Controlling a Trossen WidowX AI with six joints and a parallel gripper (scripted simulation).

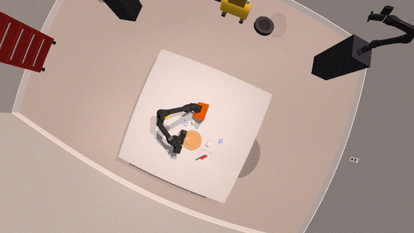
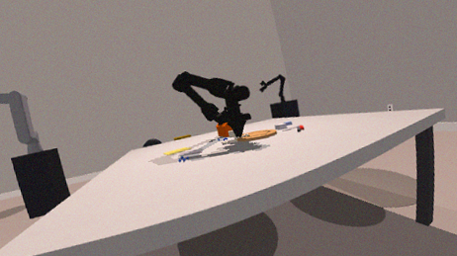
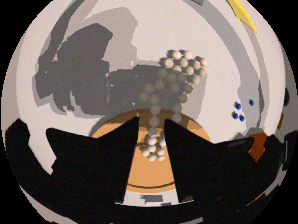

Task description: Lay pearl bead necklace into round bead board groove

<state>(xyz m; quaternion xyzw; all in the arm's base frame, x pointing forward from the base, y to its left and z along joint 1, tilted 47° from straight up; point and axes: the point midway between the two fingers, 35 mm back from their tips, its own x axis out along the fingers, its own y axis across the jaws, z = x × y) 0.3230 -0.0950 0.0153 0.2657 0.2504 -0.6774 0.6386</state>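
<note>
Right now the round tan bead board is 9 cm to the left of my gripper tip and 1 cm below it. Round my gripper tip: tool: 14 cm ahead, 25 cm to the left, 1 cm below; then yellow pad: 17 cm behind, 26 cm to the right, 2 cm below; then white square: 2 cm behind, 27 cm to the left, 1 cm below.
</note>
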